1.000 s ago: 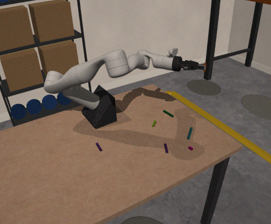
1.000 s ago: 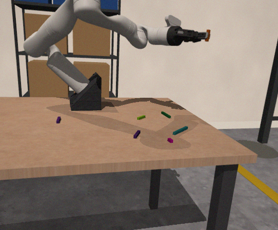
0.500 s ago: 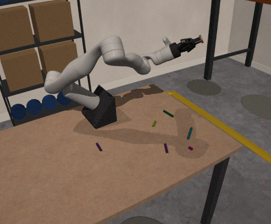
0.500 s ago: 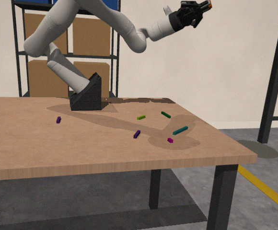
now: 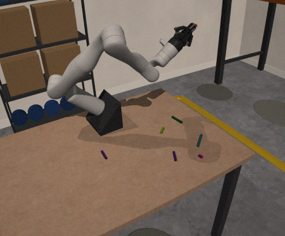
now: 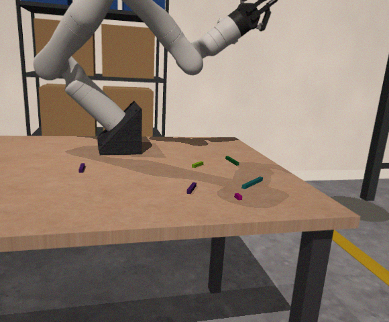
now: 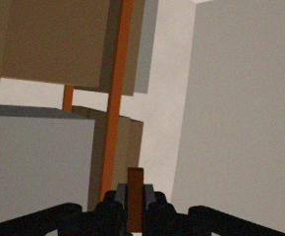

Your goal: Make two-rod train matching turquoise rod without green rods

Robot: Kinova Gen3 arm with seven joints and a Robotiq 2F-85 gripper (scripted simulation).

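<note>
The orange rod is 1 cm to the left of my hand and 1 cm above it. Round my hand: turquoise rod: 24 cm ahead, 8 cm to the right, 51 cm below; then lime rod: 7 cm ahead, 21 cm to the right, 51 cm below; then green rod: 2 cm ahead, 8 cm to the right, 51 cm below.
</note>
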